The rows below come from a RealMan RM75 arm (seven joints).
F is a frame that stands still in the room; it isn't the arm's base.
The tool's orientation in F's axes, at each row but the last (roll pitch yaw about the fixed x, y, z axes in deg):
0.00, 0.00, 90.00
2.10, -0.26, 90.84
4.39, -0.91, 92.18
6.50, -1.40, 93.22
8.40, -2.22, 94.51
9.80, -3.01, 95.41
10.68, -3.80, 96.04
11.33, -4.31, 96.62
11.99, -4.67, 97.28
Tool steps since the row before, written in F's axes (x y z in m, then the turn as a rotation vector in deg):
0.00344, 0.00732, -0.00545, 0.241, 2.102, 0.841
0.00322, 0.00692, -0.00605, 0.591, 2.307, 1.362
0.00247, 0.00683, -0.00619, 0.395, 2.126, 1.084
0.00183, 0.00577, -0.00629, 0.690, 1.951, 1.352
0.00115, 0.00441, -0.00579, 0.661, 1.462, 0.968
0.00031, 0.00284, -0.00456, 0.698, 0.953, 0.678
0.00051, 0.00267, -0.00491, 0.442, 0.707, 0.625
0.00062, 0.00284, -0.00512, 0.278, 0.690, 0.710
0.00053, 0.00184, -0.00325, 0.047, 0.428, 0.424
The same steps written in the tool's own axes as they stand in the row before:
0.00732, -0.00344, -0.00545, 2.102, -0.241, 0.841
0.00684, -0.00354, -0.00596, 2.304, -0.575, 1.374
0.00663, -0.00320, -0.00607, 2.126, -0.394, 1.084
0.00550, -0.00286, -0.00614, 1.942, -0.646, 1.387
0.00408, -0.00235, -0.00567, 1.442, -0.632, 1.016
0.00255, -0.00137, -0.00453, 0.917, -0.666, 0.755
0.00227, -0.00171, -0.00484, 0.697, -0.398, 0.665
0.00236, -0.00197, -0.00502, 0.705, -0.219, 0.716
0.00149, -0.00144, -0.00315, 0.452, -0.018, 0.401

